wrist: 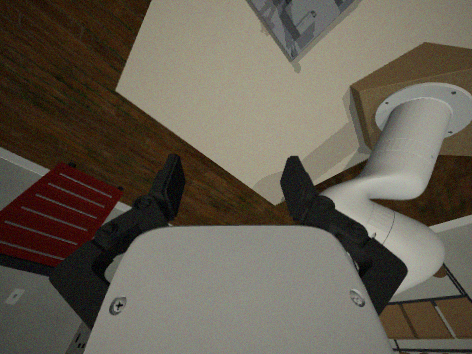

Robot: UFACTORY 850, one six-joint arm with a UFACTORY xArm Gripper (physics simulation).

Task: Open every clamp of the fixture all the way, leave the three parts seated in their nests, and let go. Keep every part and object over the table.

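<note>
A grey plate (299, 46), part of the fixture, shows at the top edge of the wrist view, on the cream table top (210, 100). Only its near corner is in view, with dark shapes and a small light piece on it. Clamps, parts and nests cannot be told apart there. My gripper (233, 168) is open with nothing between its fingers. It is high above and well away from the plate, with the table's corner and the wooden floor showing between and behind the fingers.
The robot's white arm (412, 145) rises from a brown pedestal (367, 115) at the right. A red slatted cabinet (55, 215) stands at the left on the dark wooden floor (60, 100). A rack with brown boxes (430, 317) shows at the lower right.
</note>
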